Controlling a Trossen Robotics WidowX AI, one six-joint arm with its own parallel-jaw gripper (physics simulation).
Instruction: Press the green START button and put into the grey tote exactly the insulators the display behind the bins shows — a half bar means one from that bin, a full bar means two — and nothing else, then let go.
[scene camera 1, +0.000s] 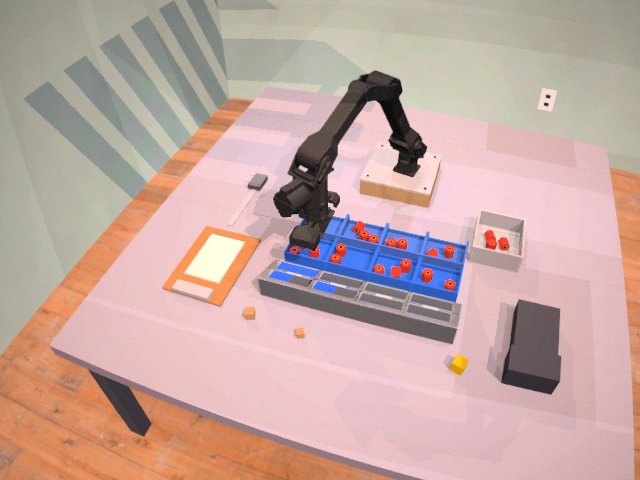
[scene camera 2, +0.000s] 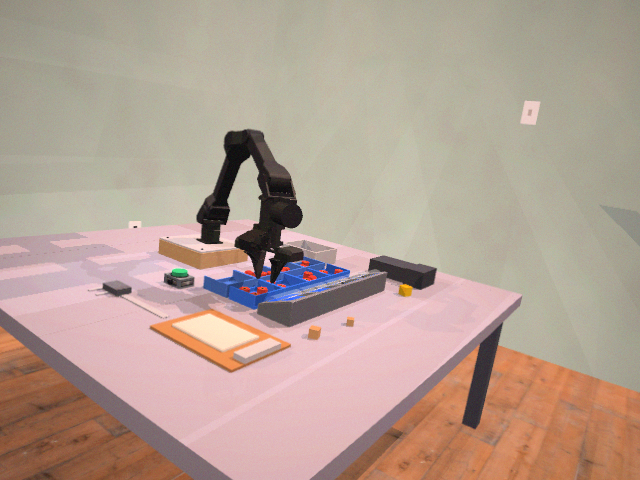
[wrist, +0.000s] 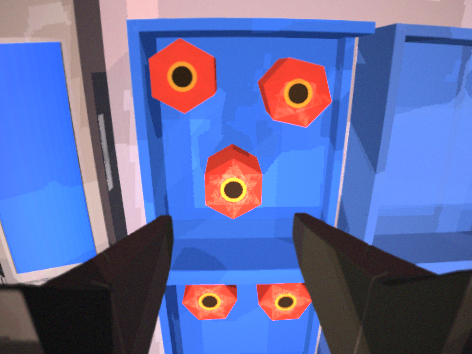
Note:
In view: the gripper (scene camera 2: 265, 281), a grey tote (scene camera 1: 513, 228), a dark box (scene camera 1: 532, 362) and a grey display (scene camera 1: 401, 321).
The gripper also shows in scene camera 1 (scene camera 1: 316, 243) and in the wrist view (wrist: 233, 225). The grey tote shows as well in scene camera 2 (scene camera 2: 323, 253). The grey display shows as well in scene camera 2 (scene camera 2: 289, 312) and in the wrist view (wrist: 83, 33).

